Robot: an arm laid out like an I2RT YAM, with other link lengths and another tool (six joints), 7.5 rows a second.
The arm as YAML. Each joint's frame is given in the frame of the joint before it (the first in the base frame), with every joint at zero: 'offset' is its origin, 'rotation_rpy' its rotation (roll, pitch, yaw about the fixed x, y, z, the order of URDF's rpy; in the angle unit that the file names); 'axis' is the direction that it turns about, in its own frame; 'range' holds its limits. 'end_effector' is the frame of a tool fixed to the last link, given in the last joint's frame.
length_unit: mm
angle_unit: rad
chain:
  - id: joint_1
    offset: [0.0, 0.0, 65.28]
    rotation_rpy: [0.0, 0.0, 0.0]
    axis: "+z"
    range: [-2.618, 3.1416]
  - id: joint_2
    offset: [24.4, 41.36, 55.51]
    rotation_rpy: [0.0, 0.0, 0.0]
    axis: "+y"
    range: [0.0, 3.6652]
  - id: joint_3
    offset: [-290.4, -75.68, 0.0]
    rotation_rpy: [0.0, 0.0, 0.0]
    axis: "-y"
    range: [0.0, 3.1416]
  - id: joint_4
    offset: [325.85, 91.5, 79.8]
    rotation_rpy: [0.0, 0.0, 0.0]
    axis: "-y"
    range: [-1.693, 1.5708]
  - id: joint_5
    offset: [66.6, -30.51, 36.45]
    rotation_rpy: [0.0, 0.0, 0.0]
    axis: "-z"
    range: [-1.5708, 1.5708]
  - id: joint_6
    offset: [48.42, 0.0, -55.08]
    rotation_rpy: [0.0, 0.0, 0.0]
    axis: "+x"
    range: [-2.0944, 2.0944]
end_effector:
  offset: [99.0, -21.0, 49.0]
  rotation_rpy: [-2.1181, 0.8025, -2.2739]
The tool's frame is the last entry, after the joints.
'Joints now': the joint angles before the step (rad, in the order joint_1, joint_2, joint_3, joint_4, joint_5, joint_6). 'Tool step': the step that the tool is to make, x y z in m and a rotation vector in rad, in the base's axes. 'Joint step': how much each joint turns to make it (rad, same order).
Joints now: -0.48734 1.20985 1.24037 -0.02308 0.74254 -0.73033
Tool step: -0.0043 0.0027 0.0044 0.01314 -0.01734 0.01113
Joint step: 0.00015 -0.01255 0.00889 -0.03021 -0.01093 0.02669
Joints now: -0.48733 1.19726 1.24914 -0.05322 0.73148 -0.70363
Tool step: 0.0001 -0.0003 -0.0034 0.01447 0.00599 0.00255
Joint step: -0.00010 -0.00030 0.00078 -0.02206 -0.00277 0.01335
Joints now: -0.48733 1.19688 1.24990 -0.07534 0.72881 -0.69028
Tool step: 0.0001 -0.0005 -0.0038 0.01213 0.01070 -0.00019
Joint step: -0.00033 -0.00002 -0.00042 -0.01982 -0.00033 0.00764
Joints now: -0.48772 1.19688 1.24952 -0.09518 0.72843 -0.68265
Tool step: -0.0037 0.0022 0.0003 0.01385 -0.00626 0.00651
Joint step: 0.00034 -0.01245 0.00005 -0.02661 -0.00691 0.01983
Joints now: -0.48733 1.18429 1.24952 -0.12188 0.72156 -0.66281
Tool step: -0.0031 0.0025 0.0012 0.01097 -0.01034 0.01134
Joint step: 0.00003 -0.01227 -0.00019 -0.02009 -0.01217 0.01831
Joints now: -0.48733 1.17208 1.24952 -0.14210 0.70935 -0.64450
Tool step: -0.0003 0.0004 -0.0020 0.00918 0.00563 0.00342
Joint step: 0.00009 -0.00215 0.00022 -0.01611 -0.00371 0.00687
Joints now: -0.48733 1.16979 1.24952 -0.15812 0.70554 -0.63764
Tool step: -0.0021 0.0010 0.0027 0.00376 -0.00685 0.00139
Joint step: 0.00001 -0.00422 0.00612 -0.01149 -0.00189 0.00840
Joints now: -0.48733 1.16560 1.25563 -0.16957 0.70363 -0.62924
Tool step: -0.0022 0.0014 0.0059 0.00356 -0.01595 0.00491
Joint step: 0.00018 -0.00263 0.01422 -0.01304 -0.00554 0.01336
